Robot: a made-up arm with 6 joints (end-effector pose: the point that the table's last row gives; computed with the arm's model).
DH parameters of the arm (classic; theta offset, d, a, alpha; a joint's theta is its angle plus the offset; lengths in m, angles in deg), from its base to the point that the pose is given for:
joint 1: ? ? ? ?
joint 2: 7.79 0 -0.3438 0
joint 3: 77.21 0 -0.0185 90
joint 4: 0 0.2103 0 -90
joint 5: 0 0 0.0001 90
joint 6: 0 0.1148 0 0
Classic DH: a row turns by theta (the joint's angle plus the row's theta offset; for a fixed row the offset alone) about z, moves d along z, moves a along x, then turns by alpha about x.
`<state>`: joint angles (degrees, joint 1 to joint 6).
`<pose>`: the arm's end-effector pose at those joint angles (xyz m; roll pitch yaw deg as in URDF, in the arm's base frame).
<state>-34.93 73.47 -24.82 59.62 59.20 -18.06</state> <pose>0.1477 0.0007 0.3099 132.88 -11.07 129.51</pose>
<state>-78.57 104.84 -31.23 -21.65 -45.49 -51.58</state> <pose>0.0943 -0.3139 0.2595 -117.49 27.06 -165.11</pose>
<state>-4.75 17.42 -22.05 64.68 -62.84 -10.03</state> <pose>-0.0698 -0.0868 0.4302 62.57 11.43 15.04</pose>
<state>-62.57 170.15 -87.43 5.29 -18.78 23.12</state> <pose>0.2114 -0.4146 -0.1091 165.58 27.78 85.25</pose>
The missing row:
joint 1: 0 0.1785 0 -90
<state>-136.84 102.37 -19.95 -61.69 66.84 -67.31</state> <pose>-0.1681 -0.0302 0.2451 123.76 -30.49 -178.35</pose>
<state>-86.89 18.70 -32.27 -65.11 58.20 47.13</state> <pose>-0.0908 0.0390 0.3966 -126.37 73.21 96.43</pose>
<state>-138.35 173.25 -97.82 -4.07 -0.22 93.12</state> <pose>-0.3515 -0.3126 -0.1277 160.21 0.31 -47.45</pose>
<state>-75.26 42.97 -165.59 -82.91 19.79 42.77</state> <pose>-0.1449 0.3989 0.6885 36.90 -15.46 -113.88</pose>
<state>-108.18 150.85 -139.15 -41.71 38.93 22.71</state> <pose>-0.2371 -0.5679 0.2336 -143.28 46.02 87.63</pose>
